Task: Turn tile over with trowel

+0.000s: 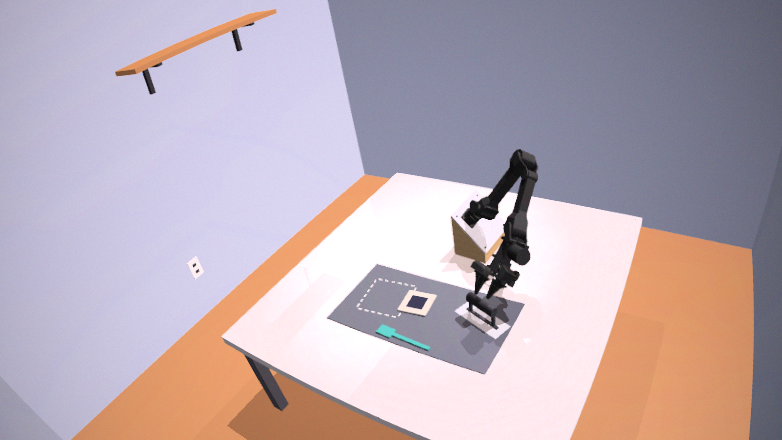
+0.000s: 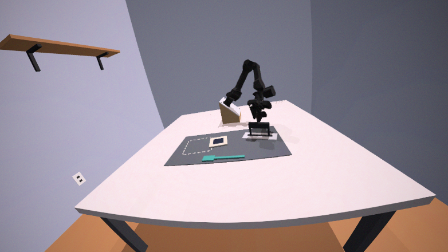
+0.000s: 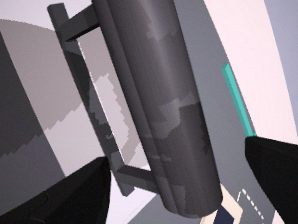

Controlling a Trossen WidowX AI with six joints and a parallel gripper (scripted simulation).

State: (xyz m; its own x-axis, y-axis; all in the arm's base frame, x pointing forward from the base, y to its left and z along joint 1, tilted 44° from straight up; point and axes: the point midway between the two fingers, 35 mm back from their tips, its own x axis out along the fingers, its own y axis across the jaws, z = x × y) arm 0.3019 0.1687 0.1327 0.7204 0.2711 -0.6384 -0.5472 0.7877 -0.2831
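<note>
My gripper tip is now 80 mm short of the grey mat, 190 mm to the left of it and 110 mm above it. Round my gripper tip: tile: 50 mm ahead, 240 mm to the right, 80 mm below; then teal trowel: 210 mm ahead, 210 mm to the right, 80 mm below.
</note>
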